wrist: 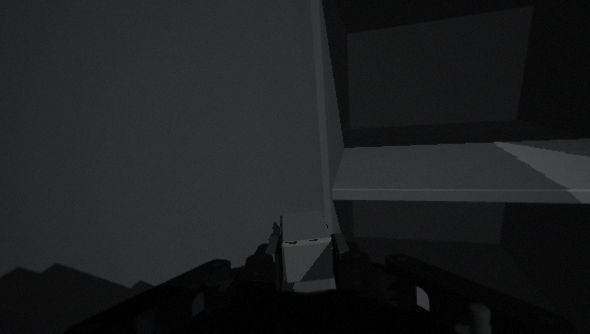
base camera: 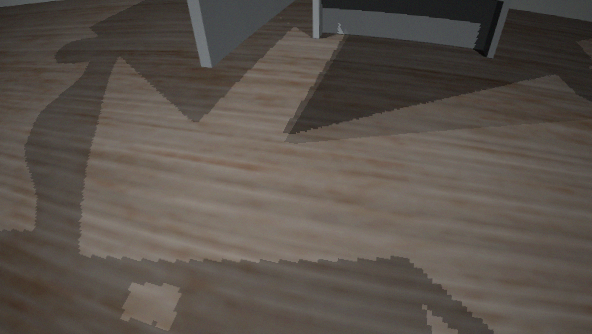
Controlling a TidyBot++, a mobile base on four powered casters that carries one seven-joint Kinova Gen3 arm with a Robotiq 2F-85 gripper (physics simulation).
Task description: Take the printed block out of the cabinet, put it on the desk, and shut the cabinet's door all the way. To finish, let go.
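Places are measured from the arm's base along level axes (x back, y left, z down), in centimetres.
Pixels of known places: gripper, between the fingertips: (wrist: pixel 307 250).
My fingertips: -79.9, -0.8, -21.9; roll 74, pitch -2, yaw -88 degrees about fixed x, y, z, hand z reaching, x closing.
Behind a point stands the place of what it marks, as x, y, z.
The printed block (wrist: pixel 307 260) {-79.0, -0.8, -21.8}, a pale box with small dark marks, is between the fingers of my gripper (wrist: pixel 307 250) {-79.9, -0.8, -21.9} at the bottom middle of the wrist view. My gripper is shut on it and holds it outside the cabinet. The cabinet (base camera: pixel 400 26) {-98.9, -27.3, 35.7} (wrist: pixel 450 195) {-97.6, -20.0, -16.4} stands open; its shelf and dark inside show on the right of the wrist view. The cabinet's door (base camera: pixel 237 30) {-60.0, 9.9, 22.1} (wrist: pixel 160 130) {-75.7, 4.4, -30.5} stands open to the left, a large grey panel in the wrist view. The desk does not show in either view.
The wooden floor (base camera: pixel 300 200) {-40.7, 0.8, 39.6} carries several hard-edged shadows. The door's lower corner and the cabinet's front posts are at the top of the base view, ahead of the base. A pale wall (base camera: pixel 555 9) {-132.5, -101.3, 37.2} shows at the top right of the base view.
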